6 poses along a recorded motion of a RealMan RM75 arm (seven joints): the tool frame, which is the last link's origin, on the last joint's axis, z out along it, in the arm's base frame.
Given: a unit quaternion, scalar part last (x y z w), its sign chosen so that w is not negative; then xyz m.
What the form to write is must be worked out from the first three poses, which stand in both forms.
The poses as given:
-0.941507 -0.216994 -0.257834 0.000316 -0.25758 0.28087 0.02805
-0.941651 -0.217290 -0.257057 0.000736 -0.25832 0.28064 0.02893
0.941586 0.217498 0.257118 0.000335 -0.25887 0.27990 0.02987
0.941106 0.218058 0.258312 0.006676 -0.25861 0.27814 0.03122
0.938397 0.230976 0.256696 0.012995 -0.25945 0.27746 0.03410
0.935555 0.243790 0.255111 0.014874 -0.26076 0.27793 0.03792
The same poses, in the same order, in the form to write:
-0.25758 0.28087 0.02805 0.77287 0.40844 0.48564 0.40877 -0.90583 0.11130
-0.25832 0.28064 0.02893 0.77341 0.40884 0.48444 0.40960 -0.90557 0.11033
-0.25887 0.27990 0.02987 0.77317 0.40976 0.48405 0.40941 -0.90539 0.11248
-0.25861 0.27814 0.03122 0.77145 0.41388 0.48329 0.40698 -0.90481 0.12522
-0.25945 0.27746 0.03410 0.76151 0.44017 0.47576 0.42682 -0.89296 0.14297
-0.26076 0.27793 0.03792 0.75097 0.46375 0.47009 0.44857 -0.88069 0.15222

